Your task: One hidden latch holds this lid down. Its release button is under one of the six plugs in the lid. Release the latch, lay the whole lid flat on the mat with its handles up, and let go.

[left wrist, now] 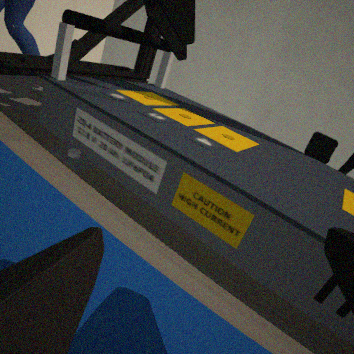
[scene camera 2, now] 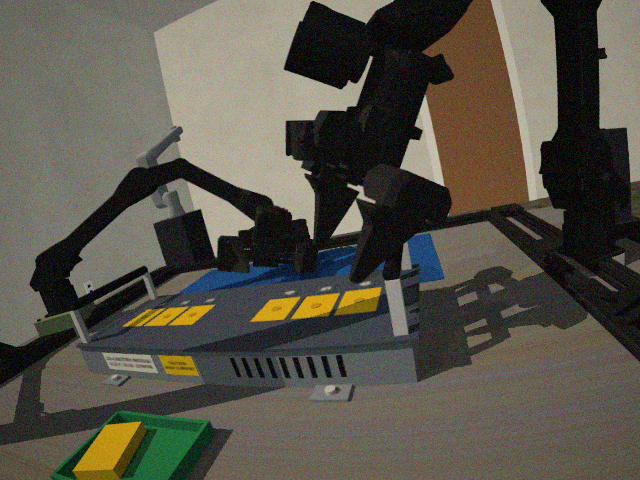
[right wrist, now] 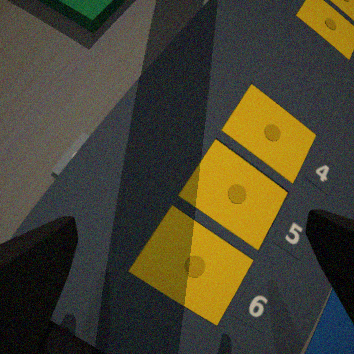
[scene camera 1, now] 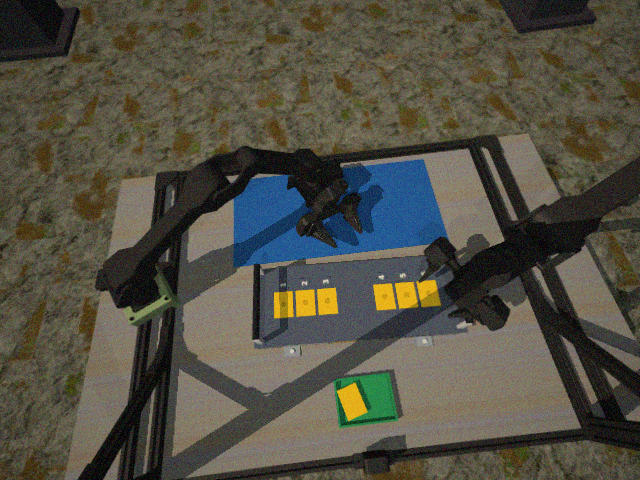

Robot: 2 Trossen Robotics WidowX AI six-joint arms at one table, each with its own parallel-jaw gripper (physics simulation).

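Note:
The dark grey lid lies on its box. Yellow plugs numbered 1 to 6, such as plug 1, plug 4 and plug 6, sit in it. The left-hand handle stands up; the right-hand handle is partly hidden in scene camera 2. My right gripper is open above the lid near plug 6. My left gripper is open and empty over the blue mat.
A green tray with a yellow block stands on the near side of the box. Small metal tabs lie along the box's near edge. A dark frame rail runs behind the mat.

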